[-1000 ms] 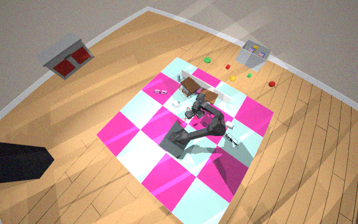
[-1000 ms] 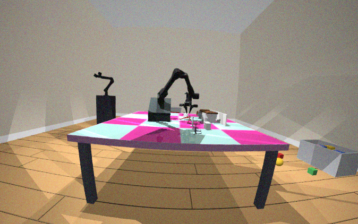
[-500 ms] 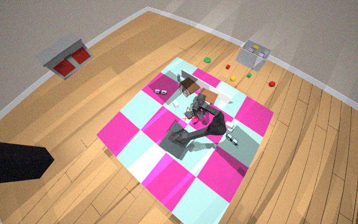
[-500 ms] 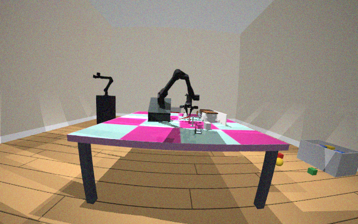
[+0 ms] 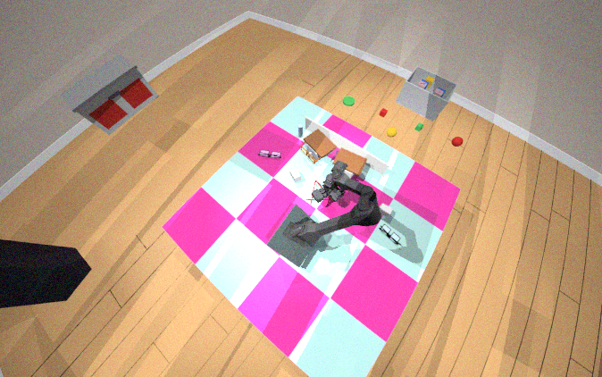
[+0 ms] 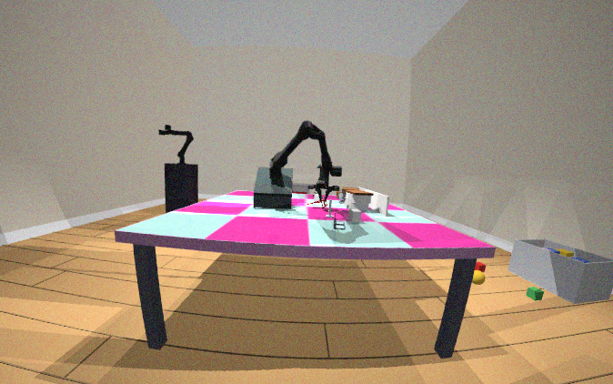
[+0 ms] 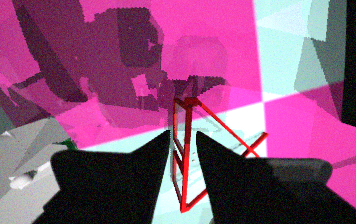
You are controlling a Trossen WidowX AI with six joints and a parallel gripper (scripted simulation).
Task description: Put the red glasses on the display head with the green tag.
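The grey stand is 2 cm behind my gripper tip, 25 cm to the right of it and 1 cm below it. The rest, counted from my gripper tip: grey panel: 34 cm ahead, 7 cm to the left, 2 cm above.
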